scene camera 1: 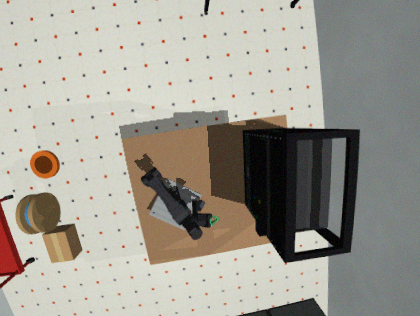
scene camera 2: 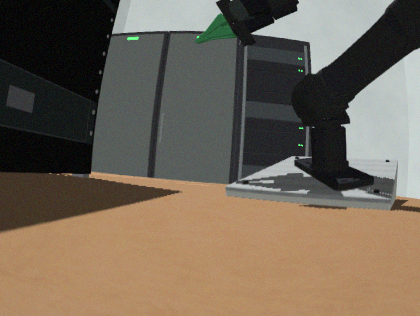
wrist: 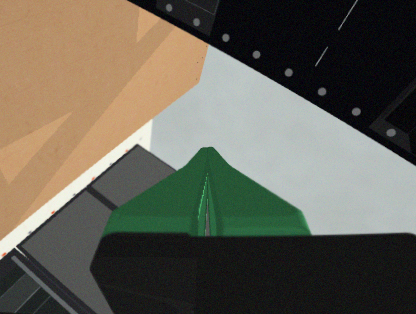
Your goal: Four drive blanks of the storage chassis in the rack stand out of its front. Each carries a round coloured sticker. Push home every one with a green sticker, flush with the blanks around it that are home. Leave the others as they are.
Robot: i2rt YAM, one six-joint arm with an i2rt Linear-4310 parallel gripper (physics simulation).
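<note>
My gripper (scene camera 1: 217, 219) (scene camera 2: 198, 41) (wrist: 207, 157) is shut and empty, its green fingertips together. It hangs above the wooden table top, in front of the black rack (scene camera 1: 351, 195) (scene camera 2: 102, 45) (wrist: 305, 81) and apart from it. In the wrist view the rack's holed post runs diagonally across the upper right, beyond the fingertips. In scene camera 1 a tiny yellow spot (scene camera 1: 259, 201) and a blue one show low on the rack's dark front. The chassis and its blanks are too dark and too steeply seen to make out. No green sticker can be made out in these views.
A dark panel (scene camera 2: 55, 107) with a grey label sits low in the rack. The arm's grey base plate (scene camera 1: 167, 215) (scene camera 2: 250, 191) stands on the wooden table top (scene camera 1: 170, 150) (scene camera 2: 200, 255) (wrist: 65, 55). Grey cabinets (scene camera 2: 200, 110) stand behind. An orange ring, a round spool and a carton lie far left.
</note>
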